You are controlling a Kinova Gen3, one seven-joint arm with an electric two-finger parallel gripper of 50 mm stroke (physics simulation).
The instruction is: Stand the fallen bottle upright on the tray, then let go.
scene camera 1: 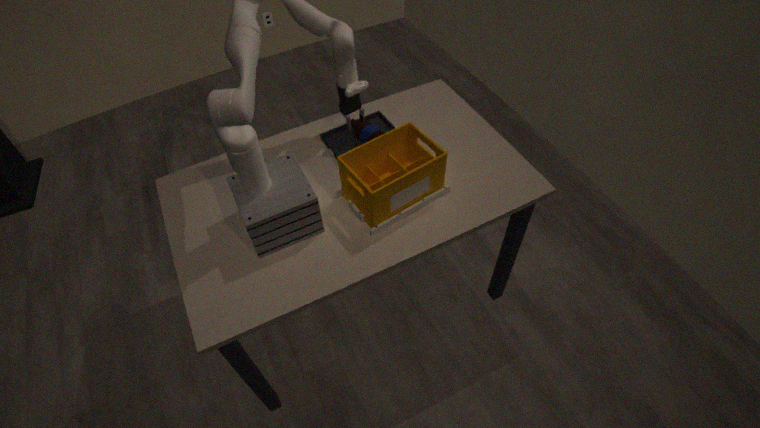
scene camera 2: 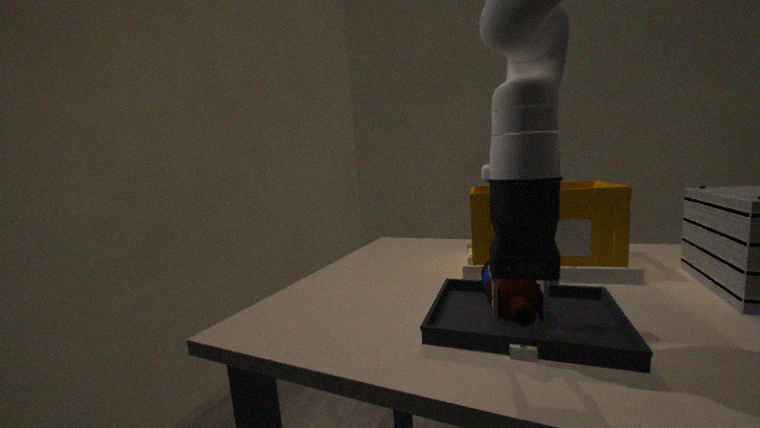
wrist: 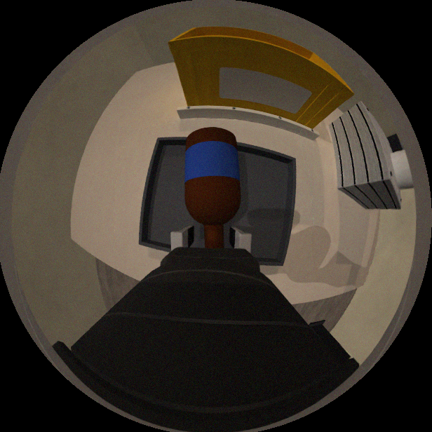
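Pixels of known places: gripper, fingertip midpoint: (scene camera 1: pixel 356 125) (scene camera 2: pixel 518 316); arm's base at its link origin: (scene camera 1: pixel 255 185).
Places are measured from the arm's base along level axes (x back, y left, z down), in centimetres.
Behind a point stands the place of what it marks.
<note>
A brown bottle (scene camera 1: pixel 369 131) {z 8.3, x -41.4, y 19.3 cm} (scene camera 2: pixel 516 297) {z 10.6, x -39.8, y 28.1 cm} (wrist: pixel 212 195) with a blue band lies on its side on the dark tray (scene camera 1: pixel 382 118) {z 14.6, x -50.6, y 31.8 cm} (scene camera 2: pixel 590 357) {z 15.0, x -31.4, y 31.7 cm} (wrist: pixel 290 210). In the wrist view its base points toward the yellow crate and its neck toward my gripper. My gripper (scene camera 1: pixel 355 121) {z 12.7, x -39.3, y 29.1 cm} (scene camera 2: pixel 520 313) {z 12.7, x -39.3, y 29.1 cm} (wrist: pixel 211 233) is open and low over the tray, its fingers on either side of the bottle's neck, with a gap on each side in the wrist view. The gripper's body hides the neck's end in the wrist view and part of the bottle in scene camera 2.
A yellow crate (scene camera 1: pixel 406 194) {z 6.9, x -41.9, y -13.7 cm} (scene camera 2: pixel 608 233) {z 6.8, x -28.6, y 1.8 cm} (wrist: pixel 200 75) with inner dividers stands in a white base frame (scene camera 1: pixel 414 208) {z 14.0, x -44.5, y -14.2 cm} (scene camera 2: pixel 606 274) {z 14.2, x -28.8, y 3.1 cm} (wrist: pixel 245 117) beside the tray, near the bottle's base. The arm's grey ribbed pedestal (scene camera 1: pixel 284 223) {z 5.1, x -5.0, y -12.6 cm} (scene camera 2: pixel 715 249) {z 8.8, x -14.3, y 1.7 cm} (wrist: pixel 360 155) stands at the other side of the tray.
</note>
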